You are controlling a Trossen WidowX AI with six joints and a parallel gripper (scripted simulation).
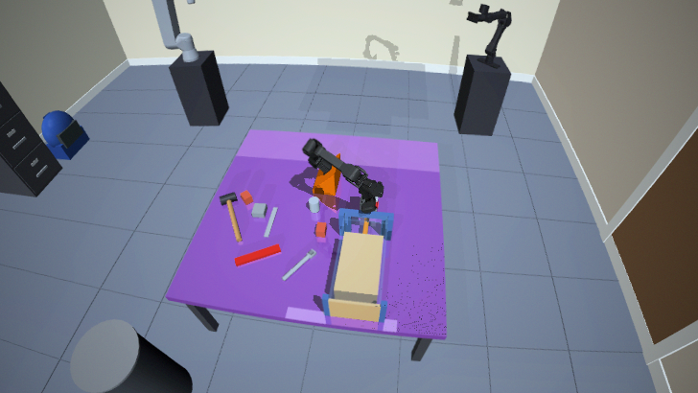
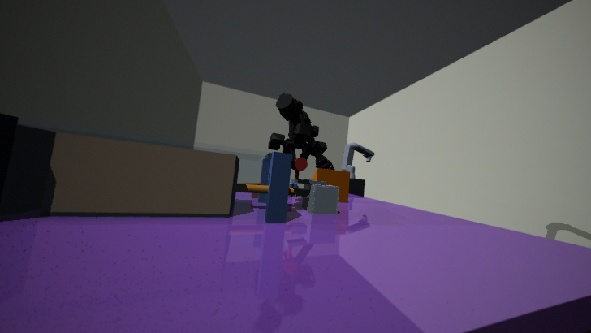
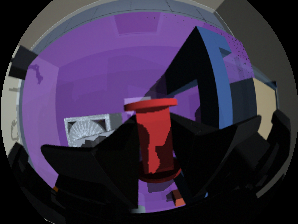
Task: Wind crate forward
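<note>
Now: gripper tip 4 cm past the winch handle, 3 cm above it and 2 cm to the left of it. From my gripper tip the other things lie so: grey bar: 55 cm to the right, 13 cm below, 2 cm ahead; grey winch: 12 cm behind, 10 cm below, 4 cm to the right; red knob: 2 cm to the right.
</note>
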